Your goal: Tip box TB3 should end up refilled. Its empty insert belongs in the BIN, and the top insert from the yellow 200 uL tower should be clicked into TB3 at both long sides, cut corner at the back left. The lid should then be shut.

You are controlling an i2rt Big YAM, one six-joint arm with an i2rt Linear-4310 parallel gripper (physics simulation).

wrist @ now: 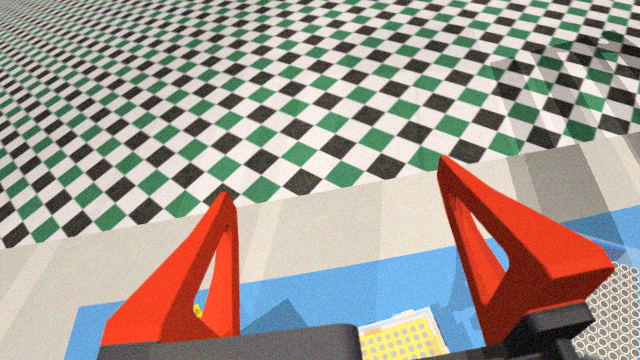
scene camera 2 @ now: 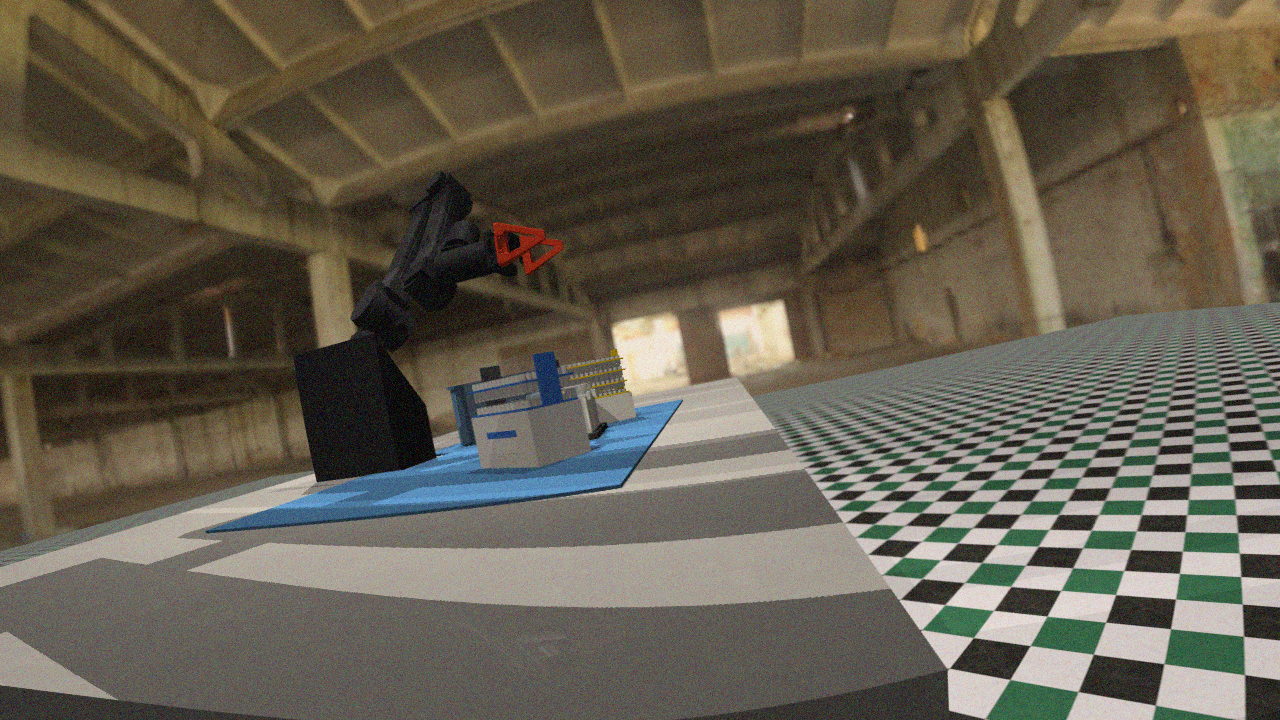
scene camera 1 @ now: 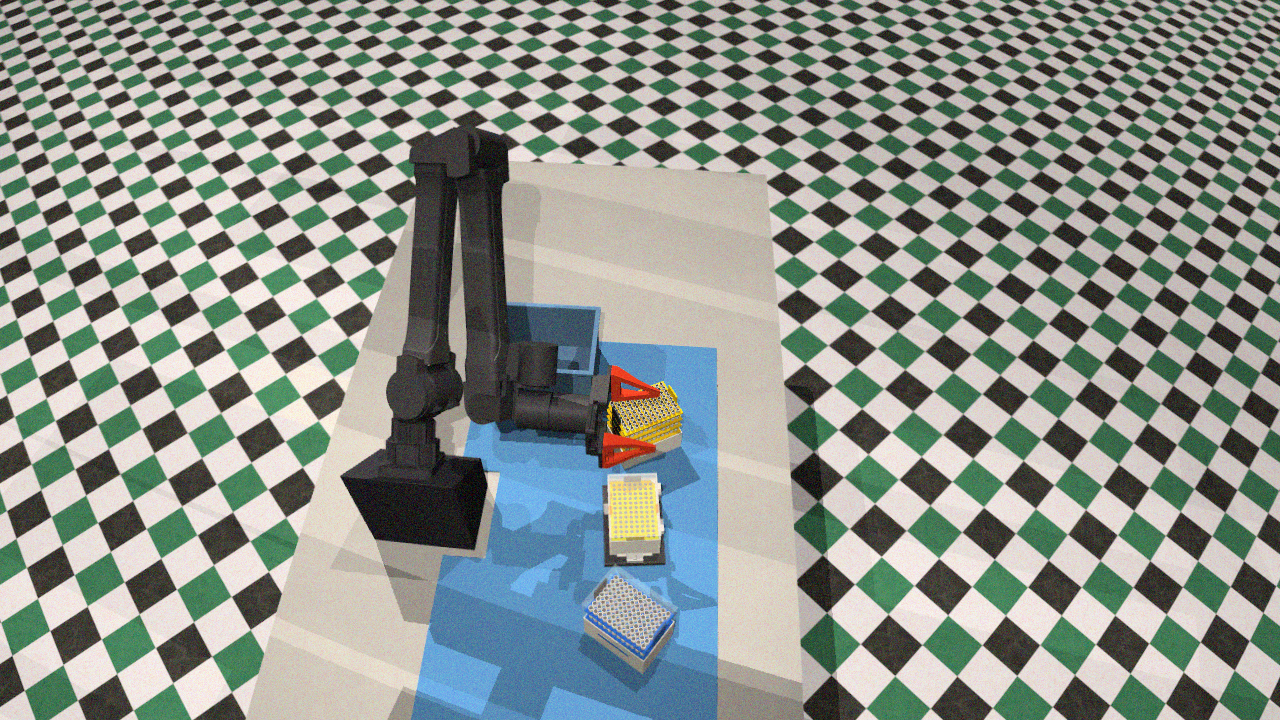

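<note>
My gripper is open and empty, raised well above the mat; in scene camera 1 it overlaps the yellow tower. The tip box TB3 stands in a dark holder, with a yellow perforated insert showing under what looks like a clear lid lying flat over it. The cut corner and side clicks are too small to tell. The yellow tower has several stacked inserts on a white base; a small yellow bit shows in the wrist view. The bin is partly hidden behind the arm; its contents are unclear.
A blue-edged tower stands turned at an angle on the near side of TB3. A blue mat lies under the boxes on the pale table. The black arm base stands left of the boxes.
</note>
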